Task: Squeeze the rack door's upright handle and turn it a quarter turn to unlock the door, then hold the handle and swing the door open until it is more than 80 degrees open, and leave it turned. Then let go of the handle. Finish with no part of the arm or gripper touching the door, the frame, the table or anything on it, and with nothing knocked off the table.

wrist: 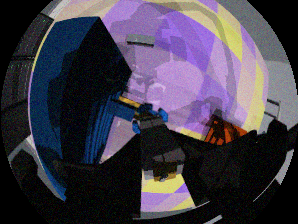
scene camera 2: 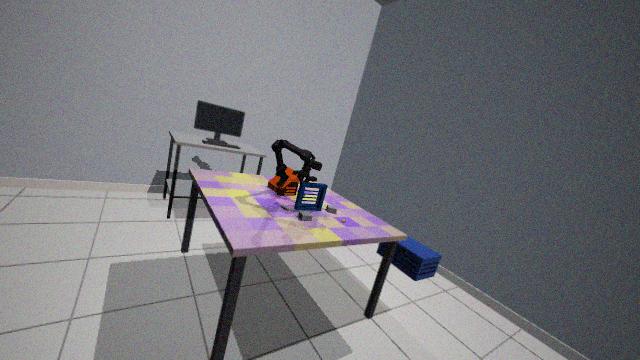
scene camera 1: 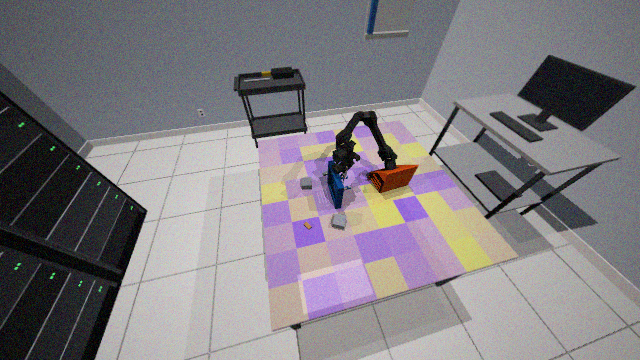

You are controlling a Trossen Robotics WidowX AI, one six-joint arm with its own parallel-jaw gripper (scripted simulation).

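There's a barred door (wrist: 102, 99) that I can see, and my gripper's visible too (wrist: 154, 136).
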